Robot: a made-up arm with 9 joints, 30 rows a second.
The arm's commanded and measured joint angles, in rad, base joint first. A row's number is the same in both.
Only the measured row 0 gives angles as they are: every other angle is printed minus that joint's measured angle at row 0.
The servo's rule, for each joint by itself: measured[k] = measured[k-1] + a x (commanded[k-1-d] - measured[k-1]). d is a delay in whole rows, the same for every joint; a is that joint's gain. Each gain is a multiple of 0.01, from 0.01 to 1. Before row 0 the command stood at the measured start. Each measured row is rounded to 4 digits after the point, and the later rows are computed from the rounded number. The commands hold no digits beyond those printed.
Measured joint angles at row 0: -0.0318 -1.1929 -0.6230 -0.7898 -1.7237 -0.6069 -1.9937 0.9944 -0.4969
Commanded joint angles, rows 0 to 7: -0.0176 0.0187 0.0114 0.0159 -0.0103 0.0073 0.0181 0.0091 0.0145; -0.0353 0.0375 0.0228 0.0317 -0.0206 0.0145 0.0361 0.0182 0.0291; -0.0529 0.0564 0.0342 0.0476 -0.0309 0.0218 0.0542 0.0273 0.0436; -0.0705 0.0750 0.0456 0.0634 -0.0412 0.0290 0.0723 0.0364 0.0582; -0.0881 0.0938 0.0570 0.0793 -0.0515 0.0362 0.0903 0.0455 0.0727; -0.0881 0.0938 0.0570 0.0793 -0.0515 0.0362 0.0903 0.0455 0.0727; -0.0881 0.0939 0.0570 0.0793 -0.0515 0.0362 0.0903 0.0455 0.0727; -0.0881 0.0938 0.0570 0.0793 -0.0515 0.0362 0.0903 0.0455 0.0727
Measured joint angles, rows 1 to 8: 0.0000 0.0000 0.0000 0.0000 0.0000 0.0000 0.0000 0.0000 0.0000; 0.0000 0.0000 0.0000 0.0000 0.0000 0.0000 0.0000 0.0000 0.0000; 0.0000 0.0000 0.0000 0.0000 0.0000 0.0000 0.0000 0.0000 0.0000; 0.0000 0.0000 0.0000 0.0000 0.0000 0.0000 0.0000 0.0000 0.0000; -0.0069 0.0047 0.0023 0.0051 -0.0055 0.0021 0.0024 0.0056 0.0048; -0.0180 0.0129 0.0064 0.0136 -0.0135 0.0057 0.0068 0.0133 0.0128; -0.0316 0.0238 0.0120 0.0245 -0.0227 0.0104 0.0130 0.0218 0.0230; -0.0468 0.0366 0.0187 0.0369 -0.0325 0.0158 0.0207 0.0307 0.0346
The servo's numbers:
d 4
a 0.39 0.25 0.20 0.32 0.53 0.29 0.13 0.61 0.33

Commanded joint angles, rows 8 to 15: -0.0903 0.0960 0.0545 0.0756 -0.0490 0.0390 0.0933 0.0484 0.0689; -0.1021 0.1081 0.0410 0.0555 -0.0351 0.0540 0.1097 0.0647 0.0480; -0.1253 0.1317 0.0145 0.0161 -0.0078 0.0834 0.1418 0.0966 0.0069; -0.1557 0.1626 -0.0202 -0.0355 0.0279 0.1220 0.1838 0.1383 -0.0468; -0.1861 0.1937 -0.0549 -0.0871 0.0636 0.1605 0.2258 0.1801 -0.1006; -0.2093 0.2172 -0.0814 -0.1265 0.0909 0.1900 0.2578 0.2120 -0.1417; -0.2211 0.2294 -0.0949 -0.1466 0.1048 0.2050 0.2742 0.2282 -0.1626; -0.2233 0.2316 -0.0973 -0.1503 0.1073 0.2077 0.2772 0.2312 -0.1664
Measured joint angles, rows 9 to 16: -0.0629 0.0509 0.0264 0.0505 -0.0426 0.0217 0.0297 0.0397 0.0472; -0.0727 0.0616 0.0325 0.0597 -0.0473 0.0259 0.0376 0.0432 0.0556; -0.0787 0.0697 0.0374 0.0660 -0.0495 0.0289 0.0445 0.0446 0.0612; -0.0824 0.0757 0.0413 0.0703 -0.0506 0.0310 0.0505 0.0451 0.0650; -0.0855 0.0808 0.0439 0.0720 -0.0498 0.0333 0.0561 0.0471 0.0663; -0.0920 0.0876 0.0433 0.0667 -0.0420 0.0393 0.0631 0.0578 0.0603; -0.1050 0.0986 0.0375 0.0505 -0.0239 0.0521 0.0733 0.0815 0.0427; -0.1248 0.1146 0.0260 0.0230 0.0036 0.0724 0.0877 0.1161 0.0132
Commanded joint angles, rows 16 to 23: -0.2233 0.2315 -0.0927 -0.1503 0.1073 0.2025 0.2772 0.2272 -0.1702; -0.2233 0.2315 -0.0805 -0.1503 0.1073 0.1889 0.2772 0.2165 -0.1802; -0.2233 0.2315 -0.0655 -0.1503 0.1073 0.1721 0.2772 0.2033 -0.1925; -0.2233 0.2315 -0.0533 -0.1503 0.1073 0.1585 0.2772 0.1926 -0.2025; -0.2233 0.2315 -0.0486 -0.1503 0.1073 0.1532 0.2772 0.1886 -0.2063; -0.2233 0.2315 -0.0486 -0.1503 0.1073 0.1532 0.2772 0.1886 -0.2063; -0.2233 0.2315 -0.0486 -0.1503 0.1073 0.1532 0.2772 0.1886 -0.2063; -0.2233 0.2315 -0.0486 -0.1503 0.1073 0.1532 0.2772 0.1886 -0.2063
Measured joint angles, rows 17 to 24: -0.1487 0.1344 0.0098 -0.0122 0.0354 0.0979 0.1057 0.1551 -0.0244; -0.1723 0.1551 -0.0084 -0.0488 0.0648 0.1246 0.1255 0.1898 -0.0631; -0.1913 0.1737 -0.0257 -0.0801 0.0860 0.1479 0.1448 0.2132 -0.0959; -0.2038 0.1882 -0.0400 -0.1026 0.0973 0.1652 0.1620 0.2242 -0.1192; -0.2114 0.1990 -0.0505 -0.1179 0.1026 0.1760 0.1770 0.2260 -0.1360; -0.2160 0.2071 -0.0565 -0.1283 0.1051 0.1797 0.1900 0.2202 -0.1506; -0.2188 0.2132 -0.0583 -0.1353 0.1063 0.1775 0.2013 0.2099 -0.1644; -0.2206 0.2178 -0.0573 -0.1401 0.1068 0.1720 0.2112 0.1993 -0.1770
